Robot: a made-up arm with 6 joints.
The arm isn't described. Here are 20 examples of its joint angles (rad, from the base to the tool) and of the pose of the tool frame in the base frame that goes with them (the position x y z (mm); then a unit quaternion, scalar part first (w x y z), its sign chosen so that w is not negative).
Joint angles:
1: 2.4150 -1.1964 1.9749 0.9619 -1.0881 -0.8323
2: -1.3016 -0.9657 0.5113 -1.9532 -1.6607 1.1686
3: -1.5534 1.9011 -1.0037 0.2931 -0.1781 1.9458
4: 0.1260 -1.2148 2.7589 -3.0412 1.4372 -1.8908
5: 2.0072 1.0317 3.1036 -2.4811 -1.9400 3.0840
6: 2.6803 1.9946 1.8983 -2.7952 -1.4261 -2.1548
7: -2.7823 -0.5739 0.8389 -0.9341 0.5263 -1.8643
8: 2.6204 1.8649 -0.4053 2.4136 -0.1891 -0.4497
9: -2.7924 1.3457 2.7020 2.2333 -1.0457 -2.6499
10: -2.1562 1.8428 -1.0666 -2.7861 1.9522 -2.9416
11: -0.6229 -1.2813 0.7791 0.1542 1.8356 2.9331
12: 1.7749 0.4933 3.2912 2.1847 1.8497 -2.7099
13: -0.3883 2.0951 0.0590 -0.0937 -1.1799 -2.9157
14: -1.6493 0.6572 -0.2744 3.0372 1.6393 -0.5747
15: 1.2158 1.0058 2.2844 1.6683 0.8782 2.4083
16: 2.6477 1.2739 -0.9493 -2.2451 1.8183 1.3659
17: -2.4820 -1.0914 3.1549 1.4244 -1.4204 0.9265
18: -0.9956 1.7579 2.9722 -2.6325 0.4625 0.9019
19: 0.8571 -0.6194 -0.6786 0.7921 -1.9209 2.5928
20: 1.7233 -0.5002 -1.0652 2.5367 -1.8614 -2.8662
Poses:
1: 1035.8 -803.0 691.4 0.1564 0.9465 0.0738 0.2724
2: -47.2 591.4 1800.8 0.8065 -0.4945 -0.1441 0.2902
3: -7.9 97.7 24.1 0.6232 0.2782 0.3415 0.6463
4: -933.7 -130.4 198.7 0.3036 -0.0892 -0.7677 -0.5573
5: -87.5 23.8 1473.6 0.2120 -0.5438 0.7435 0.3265
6: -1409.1 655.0 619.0 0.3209 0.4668 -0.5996 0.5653
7: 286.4 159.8 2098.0 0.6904 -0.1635 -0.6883 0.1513
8: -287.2 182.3 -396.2 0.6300 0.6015 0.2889 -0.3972
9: -654.8 -150.6 1669.2 0.0630 0.7573 0.4802 0.4381
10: -61.1 -21.4 184.1 0.2306 -0.5171 -0.3704 -0.7364
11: -909.3 675.2 1332.4 0.3916 -0.3132 0.1931 0.8434
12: -27.1 -338.3 1317.0 0.2574 0.0618 -0.6650 0.6983
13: 379.8 -144.1 -480.6 0.2374 0.0135 -0.0976 0.9664
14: -71.2 -1065.0 573.3 0.7645 0.0131 0.3604 0.5343
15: 166.0 714.5 1869.1 0.1170 0.4143 0.3793 0.8190
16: -306.9 269.3 132.9 0.5771 -0.7020 -0.4129 -0.0610
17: 421.5 476.7 120.9 0.3593 0.3857 0.6646 0.5296
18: 478.4 -786.2 1415.8 0.5916 0.4930 -0.6359 -0.0504
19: 397.6 335.5 1249.2 0.3506 0.7106 -0.2326 -0.5639
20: -30.2 630.5 1056.9 0.7700 0.4034 -0.3477 0.3514
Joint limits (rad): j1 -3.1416..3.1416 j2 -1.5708..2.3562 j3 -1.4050..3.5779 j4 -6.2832..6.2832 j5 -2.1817..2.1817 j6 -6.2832..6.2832
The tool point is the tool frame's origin. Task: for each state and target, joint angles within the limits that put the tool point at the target. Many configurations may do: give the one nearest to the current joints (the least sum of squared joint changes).
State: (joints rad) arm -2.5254 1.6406 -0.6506 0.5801 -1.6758 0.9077
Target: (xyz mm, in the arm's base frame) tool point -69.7 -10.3 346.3
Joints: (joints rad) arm -2.3988 1.5674 -1.3223 0.3397 -1.7656 0.9077
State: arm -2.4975 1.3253 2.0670 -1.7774 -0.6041 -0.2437
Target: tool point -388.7 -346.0 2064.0
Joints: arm -2.5236 0.6688 2.0047 -1.8003 -0.5031 -0.2437
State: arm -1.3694 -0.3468 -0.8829 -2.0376 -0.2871 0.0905
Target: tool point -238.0 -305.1 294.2
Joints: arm -2.2423 0.3868 -1.4044 -2.0415 -0.0324 0.0905
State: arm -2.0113 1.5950 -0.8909 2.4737 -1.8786 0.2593
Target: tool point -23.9 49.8 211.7
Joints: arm -2.1102 1.8499 -1.3887 2.7301 -1.8810 0.2593
